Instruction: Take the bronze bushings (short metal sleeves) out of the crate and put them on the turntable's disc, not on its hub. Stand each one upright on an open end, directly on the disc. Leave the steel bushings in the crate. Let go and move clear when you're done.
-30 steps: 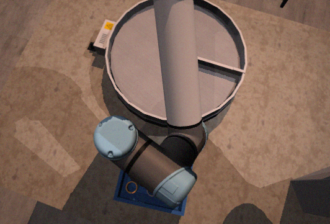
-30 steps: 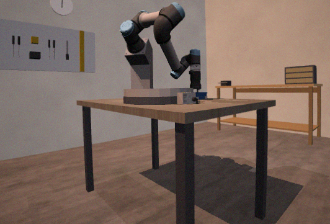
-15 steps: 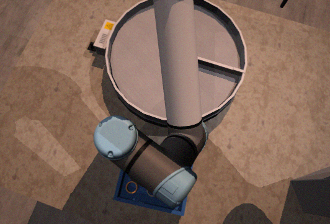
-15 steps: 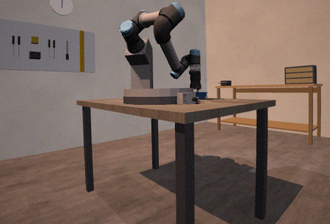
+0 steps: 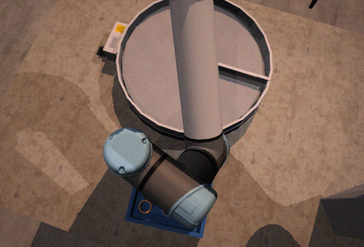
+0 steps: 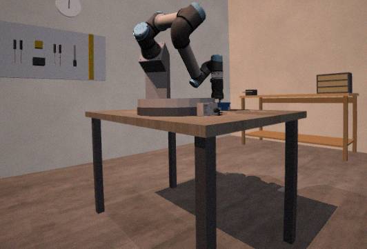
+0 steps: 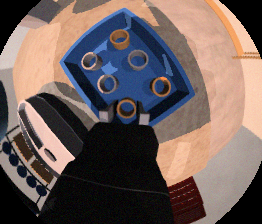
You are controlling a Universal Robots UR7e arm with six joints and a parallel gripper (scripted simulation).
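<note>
The blue crate is 5 cm behind my hand and 4 cm to the left of it. Round my hand: turntable disc: 7 cm behind, 33 cm to the right, 2 cm above.
</note>
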